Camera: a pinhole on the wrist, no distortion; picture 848 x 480 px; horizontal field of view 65.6 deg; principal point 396.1 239.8 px. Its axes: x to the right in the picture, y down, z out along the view. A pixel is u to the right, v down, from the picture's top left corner.
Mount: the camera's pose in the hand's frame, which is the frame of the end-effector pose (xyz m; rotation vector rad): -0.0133 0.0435 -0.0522 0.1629 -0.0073 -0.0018
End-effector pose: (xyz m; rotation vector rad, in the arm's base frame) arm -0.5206 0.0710 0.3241 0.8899 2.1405 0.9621
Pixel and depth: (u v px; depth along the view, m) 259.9 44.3 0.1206
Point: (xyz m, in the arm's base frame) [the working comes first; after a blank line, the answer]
In the camera's frame: -0.0250 -0.0358 0.1206

-0.4559 0.0581 0.2922
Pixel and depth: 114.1 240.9 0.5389
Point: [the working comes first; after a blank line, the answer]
In the camera's frame: -0.2310 0.0009 0.5389

-0.0320 0.0399 0.0953
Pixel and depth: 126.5 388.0 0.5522
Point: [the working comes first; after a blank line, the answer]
In the camera's frame: -0.2263 0.1244 0.5522

0.0284 0.1170 0.1719
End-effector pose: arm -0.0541 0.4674 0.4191 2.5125 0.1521 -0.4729
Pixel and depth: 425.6 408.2 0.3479
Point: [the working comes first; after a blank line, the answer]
In the camera's frame: 0.0156 0.0890 0.3479

-0.1304 0.2347 0.2215
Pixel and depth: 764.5 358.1 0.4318
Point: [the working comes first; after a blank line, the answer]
In the camera's frame: 0.2418 0.0776 0.4318

0.0495 0.2110 0.0621
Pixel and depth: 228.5 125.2 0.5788
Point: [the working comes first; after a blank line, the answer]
In the camera's frame: -0.1474 -0.1008 0.5788

-0.3895 0.3106 0.0140
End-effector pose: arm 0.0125 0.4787 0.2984 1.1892 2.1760 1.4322
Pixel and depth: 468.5 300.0 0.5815
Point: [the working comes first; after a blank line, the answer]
In the camera's frame: 0.0640 0.0532 0.5815

0.3112 0.8492 0.0590
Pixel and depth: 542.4 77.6 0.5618
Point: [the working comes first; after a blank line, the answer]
In the camera's frame: 0.1249 -0.1385 0.5618

0.1527 0.8318 -0.0652
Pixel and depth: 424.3 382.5 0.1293
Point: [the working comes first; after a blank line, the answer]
In the camera's frame: 0.0055 0.0280 0.1293

0.0914 0.5312 0.3021
